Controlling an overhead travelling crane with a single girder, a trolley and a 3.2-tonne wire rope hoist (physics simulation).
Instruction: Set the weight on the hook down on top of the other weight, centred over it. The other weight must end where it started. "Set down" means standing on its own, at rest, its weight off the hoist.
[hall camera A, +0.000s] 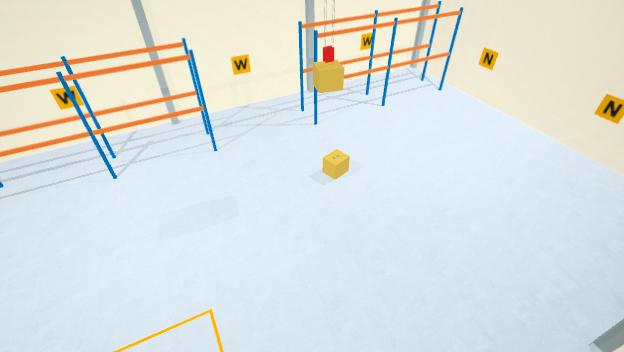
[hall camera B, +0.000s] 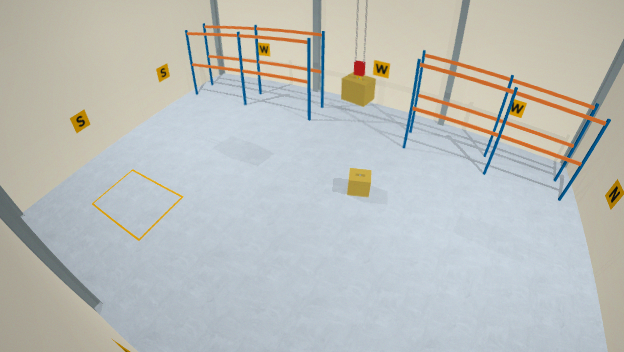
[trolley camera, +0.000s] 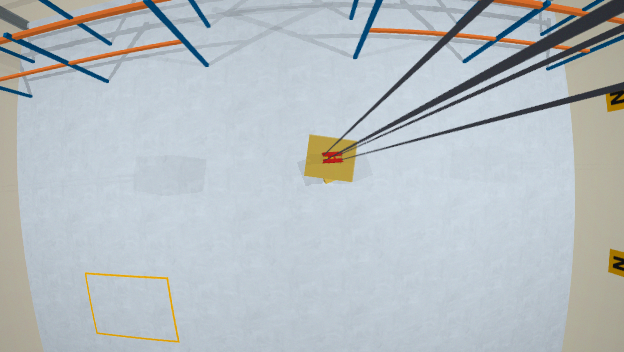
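Note:
The hanging weight, a yellow block, hangs level, high above the floor. My gripper, the hook under the red hook block, is shut on it at its top. The other weight, a yellow block, stands upright on the floor, well below and apart from the hanging one. In the trolley view the hanging weight hides it except for a small corner at the lower edge. The two blocks are turned differently about the vertical.
A rack with blue posts and orange beams stands along the W wall, and a second rack stands farther towards the N wall. A yellow outlined square is marked on the floor.

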